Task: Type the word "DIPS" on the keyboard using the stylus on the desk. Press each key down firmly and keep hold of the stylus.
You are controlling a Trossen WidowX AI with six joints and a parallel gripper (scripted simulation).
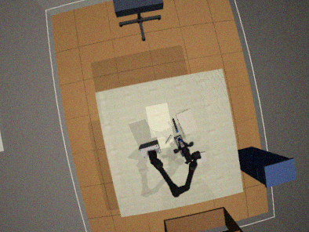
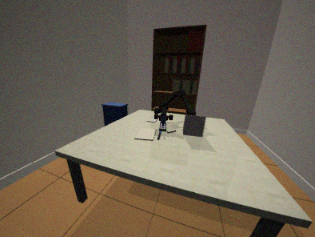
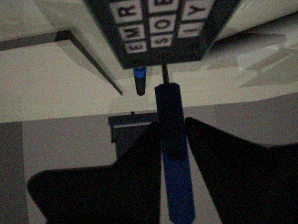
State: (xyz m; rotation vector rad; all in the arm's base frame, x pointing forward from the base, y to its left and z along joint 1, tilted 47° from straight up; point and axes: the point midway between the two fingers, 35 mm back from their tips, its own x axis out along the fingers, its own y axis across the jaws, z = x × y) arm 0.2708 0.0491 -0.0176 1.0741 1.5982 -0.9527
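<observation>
Right now my gripper tip is 100 mm to the right of the blue-capped pen and 70 mm above it. The rest, counted from my gripper tip: blue stylus (10 mm below); notebook (110 mm ahead, 140 mm to the left, 70 mm below).
</observation>
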